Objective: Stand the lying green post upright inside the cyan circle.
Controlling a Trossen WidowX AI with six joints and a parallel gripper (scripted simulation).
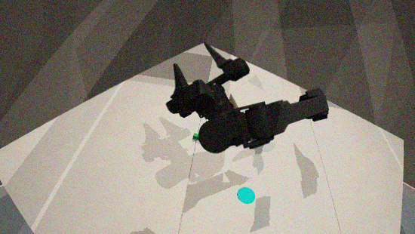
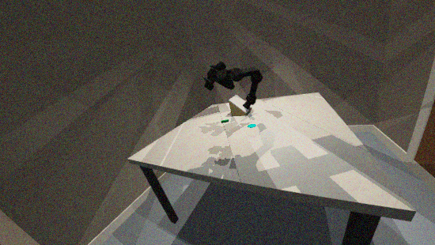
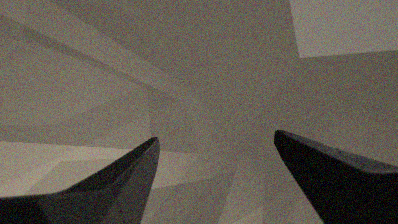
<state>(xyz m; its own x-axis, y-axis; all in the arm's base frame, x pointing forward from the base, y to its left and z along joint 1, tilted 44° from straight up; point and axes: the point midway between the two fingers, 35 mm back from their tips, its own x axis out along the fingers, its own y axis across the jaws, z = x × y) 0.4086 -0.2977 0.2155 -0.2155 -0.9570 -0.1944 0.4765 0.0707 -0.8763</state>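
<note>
My gripper tip is 16 cm past the green post, 4 cm to the left of it and 43 cm above it. Round my gripper tip: cyan circle: 7 cm behind, 22 cm to the left, 43 cm below.
</note>
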